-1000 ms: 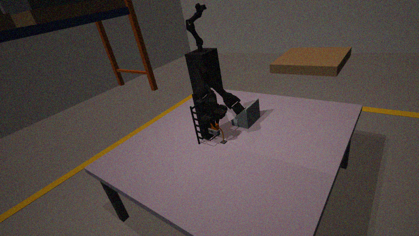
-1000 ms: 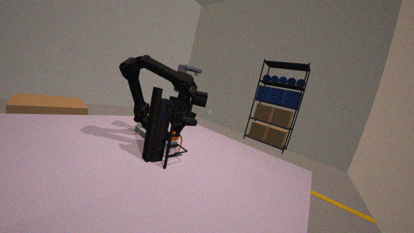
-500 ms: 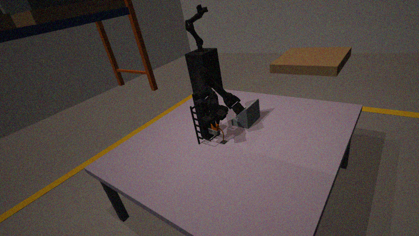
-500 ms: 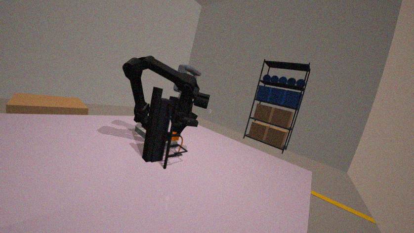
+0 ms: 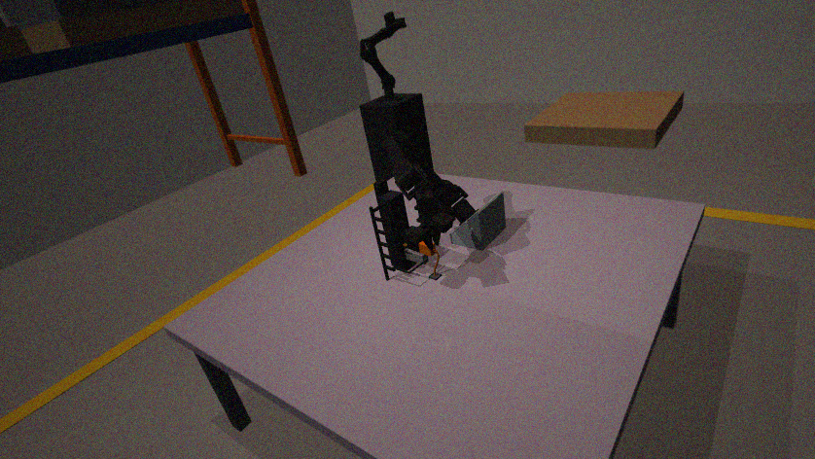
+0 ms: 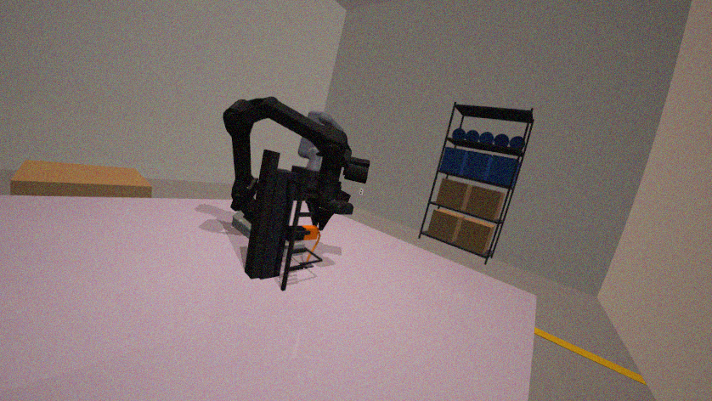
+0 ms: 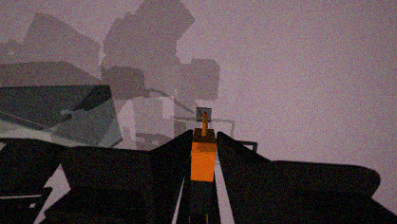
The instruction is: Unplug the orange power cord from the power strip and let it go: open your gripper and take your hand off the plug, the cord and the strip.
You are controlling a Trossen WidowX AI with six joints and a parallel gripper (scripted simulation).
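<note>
Right now my gripper tip is 50 mm to the left of the orange plug.
</note>
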